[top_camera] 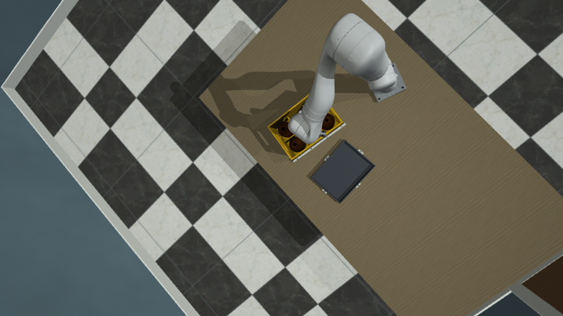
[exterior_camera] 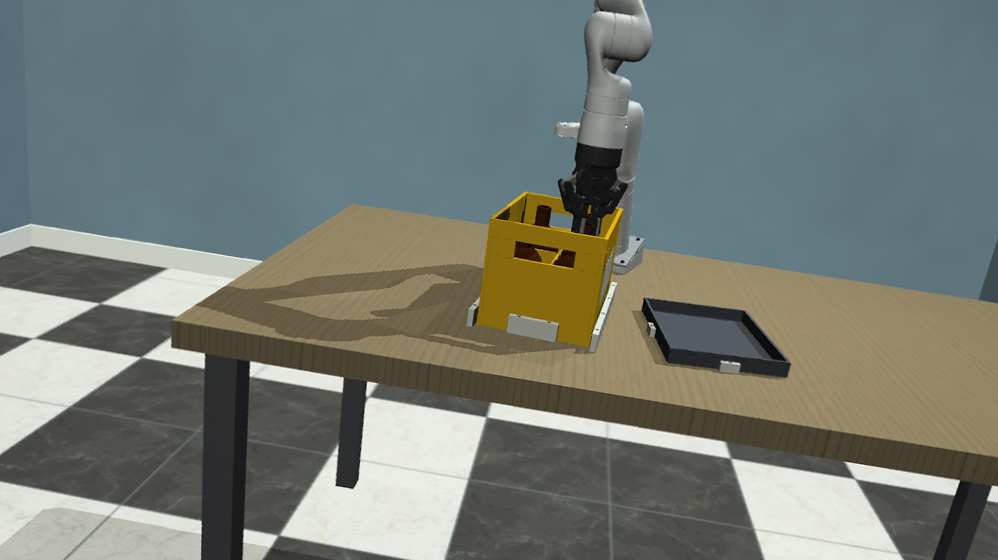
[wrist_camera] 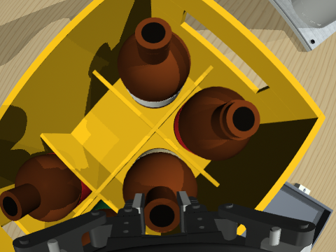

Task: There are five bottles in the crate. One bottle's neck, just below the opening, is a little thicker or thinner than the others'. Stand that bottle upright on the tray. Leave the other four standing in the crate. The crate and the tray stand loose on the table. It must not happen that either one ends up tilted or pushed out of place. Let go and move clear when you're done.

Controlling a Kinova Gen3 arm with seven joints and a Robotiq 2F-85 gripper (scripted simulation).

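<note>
My gripper is now 7 cm above the yellow crate, 4 cm to the left of it and 1 cm past it. Round my hand: brown bottle: 8 cm behind, 7 cm below, 2 cm to the left; then dark tray: 23 cm to the left, 14 cm below, 7 cm ahead.
</note>
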